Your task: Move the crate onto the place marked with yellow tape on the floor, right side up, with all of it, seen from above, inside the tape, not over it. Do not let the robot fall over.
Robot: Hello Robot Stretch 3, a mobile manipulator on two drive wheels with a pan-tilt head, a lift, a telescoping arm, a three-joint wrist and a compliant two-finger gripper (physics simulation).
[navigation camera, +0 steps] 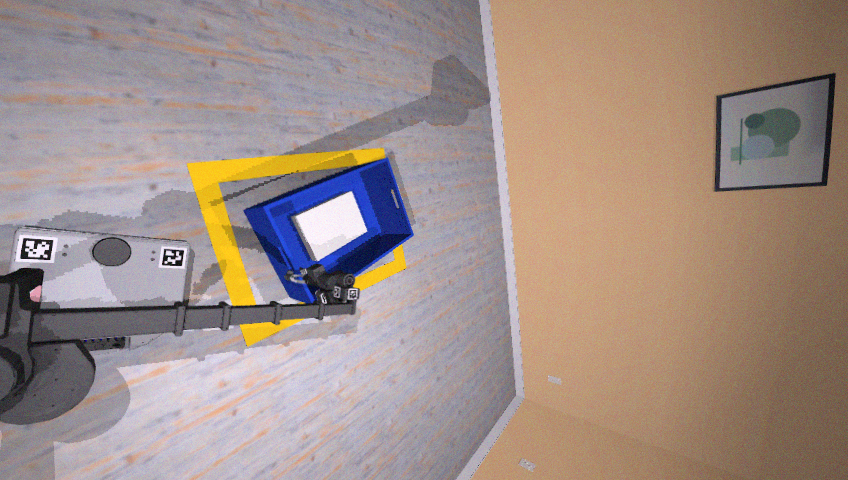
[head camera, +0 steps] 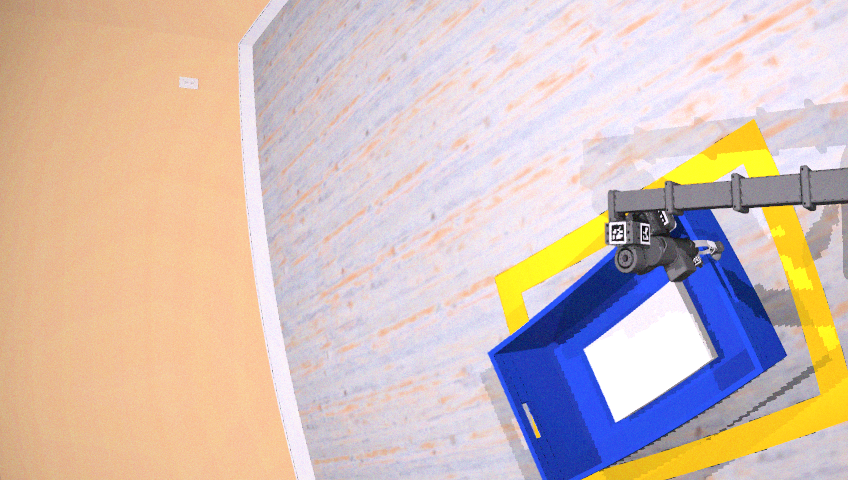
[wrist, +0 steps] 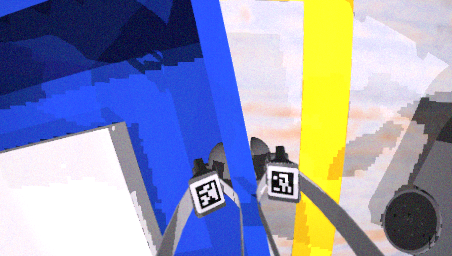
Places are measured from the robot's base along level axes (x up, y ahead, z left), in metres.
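Pixels of known places: gripper, between the fingertips: (navigation camera: 291, 273) (head camera: 713, 254); robot's base, origin of its link: (navigation camera: 112, 250).
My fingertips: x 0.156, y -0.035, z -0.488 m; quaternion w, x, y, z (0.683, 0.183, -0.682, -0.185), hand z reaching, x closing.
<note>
Ahead of a thing's pixels: the offset from my fingertips to its top centre. "pt": to the spot under its first point.
The blue crate @(dx +0.064, dy +0.216, dz -0.211 m) (head camera: 553, 410) (navigation camera: 386, 178) (wrist: 160, 110) is open side up, with a white block @(dx -0.085, dy +0.217, dz -0.211 m) (head camera: 648, 356) (navigation camera: 333, 226) (wrist: 60, 200) inside. It is turned at an angle to the yellow tape @(pt dx -0.155, dy +0.170, dz +0.231 m) (head camera: 821, 333) (navigation camera: 226, 237) (wrist: 327, 75). Its far end hides the tape's far side in the navigation view; yellow shows through its handle slot in the head view. Whether its bottom touches the floor I cannot tell. My gripper (head camera: 717, 249) (navigation camera: 289, 275) (wrist: 239, 157) is shut on the crate's near wall, one fingertip inside and one outside. Part of the near wall is hidden under my wrist.
My arm (head camera: 767, 190) (navigation camera: 148, 321) reaches over the tape's near side. My base (navigation camera: 148, 285) stands close to the near tape. A wall (head camera: 119, 237) (navigation camera: 595, 267) with a white skirting stands beyond the crate. A framed picture (navigation camera: 773, 136) hangs on it.
</note>
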